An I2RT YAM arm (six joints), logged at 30 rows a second.
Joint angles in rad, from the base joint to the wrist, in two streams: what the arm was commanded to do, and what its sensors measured. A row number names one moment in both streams.
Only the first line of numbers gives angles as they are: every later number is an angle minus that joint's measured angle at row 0.
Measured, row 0:
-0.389, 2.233, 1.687, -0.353, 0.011, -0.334
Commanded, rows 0 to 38:
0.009, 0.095, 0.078, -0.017, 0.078, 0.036
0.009, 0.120, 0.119, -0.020, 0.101, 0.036
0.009, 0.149, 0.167, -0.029, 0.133, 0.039
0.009, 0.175, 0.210, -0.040, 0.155, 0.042
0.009, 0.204, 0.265, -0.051, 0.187, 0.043
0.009, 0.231, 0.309, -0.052, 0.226, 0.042
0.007, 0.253, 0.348, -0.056, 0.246, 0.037
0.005, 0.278, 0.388, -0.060, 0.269, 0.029
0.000, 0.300, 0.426, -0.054, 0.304, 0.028
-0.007, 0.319, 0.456, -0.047, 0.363, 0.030
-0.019, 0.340, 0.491, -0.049, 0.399, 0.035
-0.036, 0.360, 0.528, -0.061, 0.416, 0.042
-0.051, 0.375, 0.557, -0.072, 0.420, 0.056
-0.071, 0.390, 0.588, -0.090, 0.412, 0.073
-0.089, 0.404, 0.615, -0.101, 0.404, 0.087
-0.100, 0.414, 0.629, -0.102, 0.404, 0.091
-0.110, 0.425, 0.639, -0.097, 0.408, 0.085
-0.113, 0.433, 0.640, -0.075, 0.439, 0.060
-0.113, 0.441, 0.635, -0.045, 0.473, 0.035
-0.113, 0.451, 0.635, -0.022, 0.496, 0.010
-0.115, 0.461, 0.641, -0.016, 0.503, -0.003
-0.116, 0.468, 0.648, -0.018, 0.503, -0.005
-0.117, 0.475, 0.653, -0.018, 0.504, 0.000
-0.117, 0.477, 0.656, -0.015, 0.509, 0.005
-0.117, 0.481, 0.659, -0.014, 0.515, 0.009
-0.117, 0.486, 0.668, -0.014, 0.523, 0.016
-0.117, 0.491, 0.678, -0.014, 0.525, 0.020
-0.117, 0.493, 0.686, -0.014, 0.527, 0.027
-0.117, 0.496, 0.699, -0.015, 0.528, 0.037
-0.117, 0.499, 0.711, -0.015, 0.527, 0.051
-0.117, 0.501, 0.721, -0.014, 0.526, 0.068
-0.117, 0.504, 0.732, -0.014, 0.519, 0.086
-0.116, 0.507, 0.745, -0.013, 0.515, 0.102
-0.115, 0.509, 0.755, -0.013, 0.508, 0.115
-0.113, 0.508, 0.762, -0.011, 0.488, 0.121
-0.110, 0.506, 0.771, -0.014, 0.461, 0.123
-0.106, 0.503, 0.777, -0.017, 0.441, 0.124
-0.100, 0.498, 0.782, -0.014, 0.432, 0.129
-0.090, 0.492, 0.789, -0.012, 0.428, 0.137
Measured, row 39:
-0.108, 0.481, 0.743, 0.014, 0.468, 0.091
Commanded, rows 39 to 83:
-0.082, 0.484, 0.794, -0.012, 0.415, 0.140
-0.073, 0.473, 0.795, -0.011, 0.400, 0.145
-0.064, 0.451, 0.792, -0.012, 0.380, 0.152
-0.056, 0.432, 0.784, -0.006, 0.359, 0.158
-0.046, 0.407, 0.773, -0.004, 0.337, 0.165
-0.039, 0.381, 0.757, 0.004, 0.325, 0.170
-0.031, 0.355, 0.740, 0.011, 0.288, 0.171
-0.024, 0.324, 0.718, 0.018, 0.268, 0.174
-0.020, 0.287, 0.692, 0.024, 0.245, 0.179
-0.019, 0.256, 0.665, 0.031, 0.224, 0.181
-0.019, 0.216, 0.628, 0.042, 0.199, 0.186
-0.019, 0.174, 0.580, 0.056, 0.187, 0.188
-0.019, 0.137, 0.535, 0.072, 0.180, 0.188
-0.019, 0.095, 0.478, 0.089, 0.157, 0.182
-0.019, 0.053, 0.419, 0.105, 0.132, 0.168
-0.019, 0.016, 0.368, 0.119, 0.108, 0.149
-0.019, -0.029, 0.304, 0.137, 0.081, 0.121
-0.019, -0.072, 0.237, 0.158, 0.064, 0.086
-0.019, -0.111, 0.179, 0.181, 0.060, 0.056
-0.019, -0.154, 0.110, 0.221, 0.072, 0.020
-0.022, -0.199, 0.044, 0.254, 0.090, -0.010
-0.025, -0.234, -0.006, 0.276, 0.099, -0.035
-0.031, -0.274, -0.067, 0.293, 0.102, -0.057
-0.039, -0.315, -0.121, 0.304, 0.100, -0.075
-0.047, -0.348, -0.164, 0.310, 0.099, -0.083
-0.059, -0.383, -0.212, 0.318, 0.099, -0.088
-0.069, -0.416, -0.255, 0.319, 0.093, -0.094
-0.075, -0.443, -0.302, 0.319, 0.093, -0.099
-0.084, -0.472, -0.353, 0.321, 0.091, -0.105
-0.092, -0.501, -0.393, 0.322, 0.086, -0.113
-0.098, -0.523, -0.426, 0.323, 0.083, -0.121
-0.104, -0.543, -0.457, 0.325, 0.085, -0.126
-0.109, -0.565, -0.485, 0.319, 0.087, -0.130
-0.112, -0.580, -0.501, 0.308, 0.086, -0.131
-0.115, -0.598, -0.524, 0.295, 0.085, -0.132
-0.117, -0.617, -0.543, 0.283, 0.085, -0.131
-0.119, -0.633, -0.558, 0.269, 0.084, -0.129
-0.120, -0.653, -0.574, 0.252, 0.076, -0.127
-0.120, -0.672, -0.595, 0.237, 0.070, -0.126
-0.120, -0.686, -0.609, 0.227, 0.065, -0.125
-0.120, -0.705, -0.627, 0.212, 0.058, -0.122
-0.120, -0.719, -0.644, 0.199, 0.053, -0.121
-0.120, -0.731, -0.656, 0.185, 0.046, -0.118
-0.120, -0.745, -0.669, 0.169, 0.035, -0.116
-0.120, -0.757, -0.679, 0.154, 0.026, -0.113
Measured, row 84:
-0.121, -0.723, -0.649, 0.227, 0.062, -0.116
